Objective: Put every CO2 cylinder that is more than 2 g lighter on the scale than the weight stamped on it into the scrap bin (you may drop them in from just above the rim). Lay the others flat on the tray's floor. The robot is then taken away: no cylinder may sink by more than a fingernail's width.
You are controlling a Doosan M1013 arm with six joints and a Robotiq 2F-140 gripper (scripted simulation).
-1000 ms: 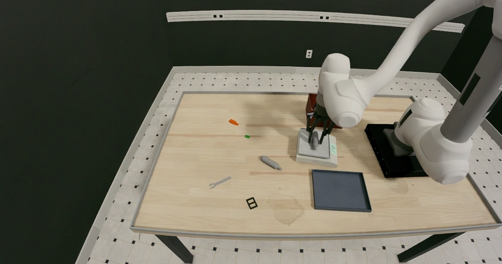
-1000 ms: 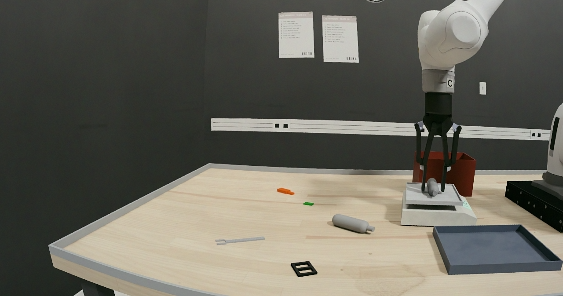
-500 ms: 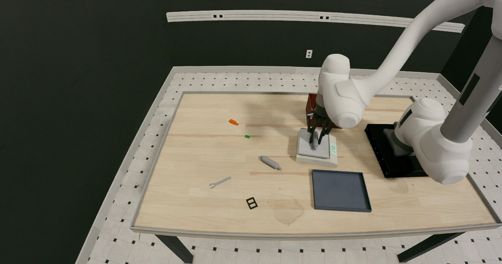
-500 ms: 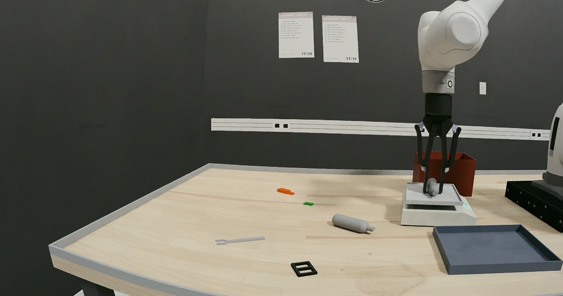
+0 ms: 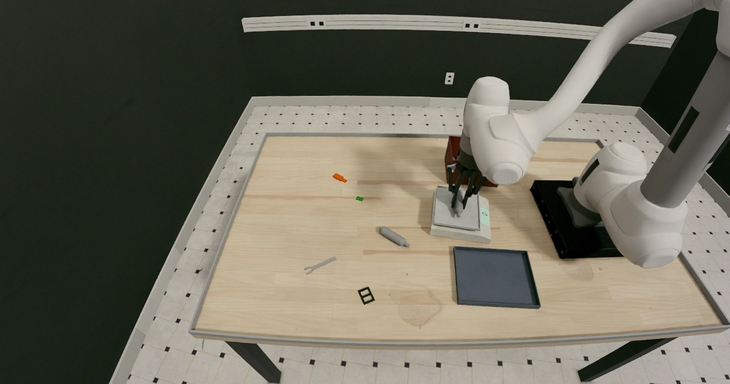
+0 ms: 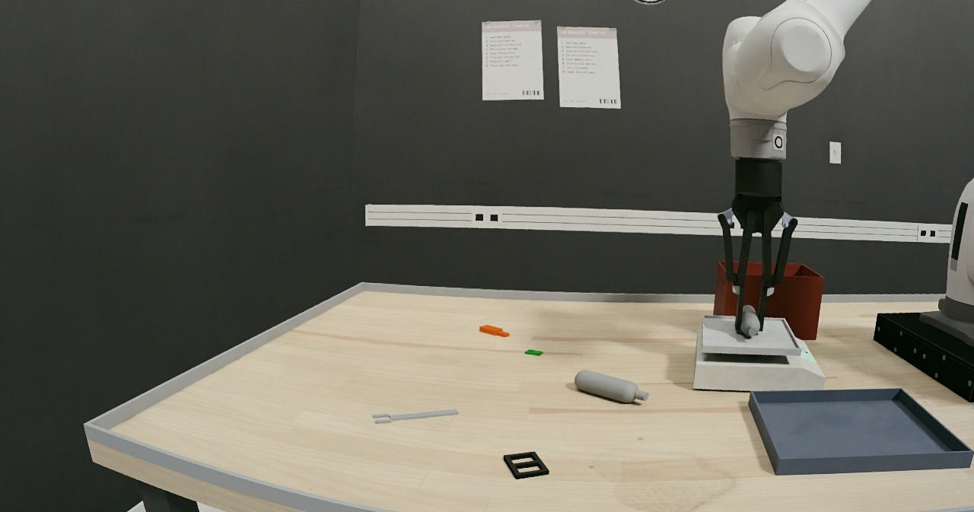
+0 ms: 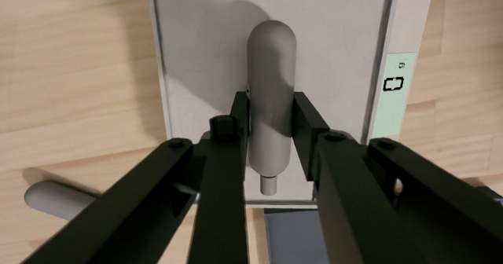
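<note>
Now: the grey scale platform 50 mm below my hand. The rest, counted from my hand: red scrap bin: 110 mm behind, 240 mm to the right, 70 mm below; then white scale: 10 mm behind, 70 mm below; then dark grey tray: 90 mm behind, 230 mm to the left, 100 mm below.
</note>
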